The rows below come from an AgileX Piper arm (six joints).
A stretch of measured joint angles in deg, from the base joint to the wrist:
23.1, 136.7, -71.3, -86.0, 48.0, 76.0
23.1, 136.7, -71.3, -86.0, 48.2, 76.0
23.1, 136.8, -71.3, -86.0, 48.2, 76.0
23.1, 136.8, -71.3, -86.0, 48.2, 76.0
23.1, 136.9, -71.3, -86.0, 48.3, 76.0
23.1, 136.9, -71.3, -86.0, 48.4, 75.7
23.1, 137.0, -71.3, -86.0, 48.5, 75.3
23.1, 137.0, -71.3, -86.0, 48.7, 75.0
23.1, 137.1, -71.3, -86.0, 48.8, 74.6
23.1, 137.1, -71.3, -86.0, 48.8, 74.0
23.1, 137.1, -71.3, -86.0, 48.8, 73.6
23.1, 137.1, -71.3, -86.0, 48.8, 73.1
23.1, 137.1, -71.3, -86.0, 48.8, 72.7
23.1, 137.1, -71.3, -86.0, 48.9, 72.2
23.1, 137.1, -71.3, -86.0, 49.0, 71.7
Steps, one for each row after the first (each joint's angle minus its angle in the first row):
0.0, 0.0, 0.0, 0.0, 0.2, 0.0
0.0, 0.1, 0.0, 0.0, 0.2, 0.0
0.0, 0.1, 0.0, 0.0, 0.2, 0.0
0.0, 0.2, 0.0, 0.0, 0.3, 0.0
0.0, 0.2, 0.0, 0.0, 0.4, -0.3
0.0, 0.3, 0.0, 0.0, 0.5, -0.7
0.0, 0.3, 0.0, 0.0, 0.7, -1.0
0.0, 0.4, 0.0, 0.0, 0.8, -1.4
0.0, 0.4, 0.0, 0.0, 0.8, -2.0
0.0, 0.4, 0.0, 0.0, 0.8, -2.4
0.0, 0.4, 0.0, 0.0, 0.8, -2.9
0.0, 0.4, 0.0, 0.0, 0.8, -3.3
0.0, 0.4, 0.0, 0.0, 0.9, -3.8
0.0, 0.4, 0.0, 0.0, 1.0, -4.3

